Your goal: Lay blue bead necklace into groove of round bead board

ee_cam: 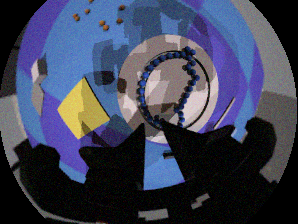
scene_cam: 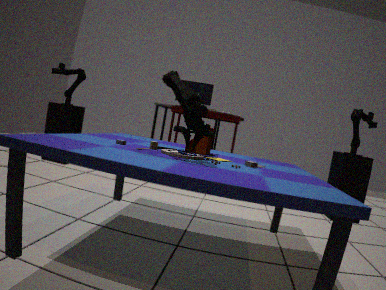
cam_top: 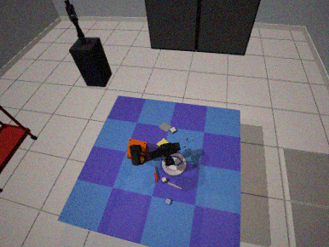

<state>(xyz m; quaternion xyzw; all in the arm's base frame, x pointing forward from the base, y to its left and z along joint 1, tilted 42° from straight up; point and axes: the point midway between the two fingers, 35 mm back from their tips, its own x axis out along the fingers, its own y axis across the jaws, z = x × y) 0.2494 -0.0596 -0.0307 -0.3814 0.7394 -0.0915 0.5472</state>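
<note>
Right now my gripper tip is 6 cm short of the round white bead board, 3 cm to the left of it and 2 cm above it. From my gripper tip the other things lie so: red-handled tool: 14 cm to the right, 7 cm behind, 2 cm below; then yellow card: 14 cm to the left, 5 cm behind, 3 cm below; then thin pale stick: 21 cm to the right, 9 cm ahead, 3 cm below.
</note>
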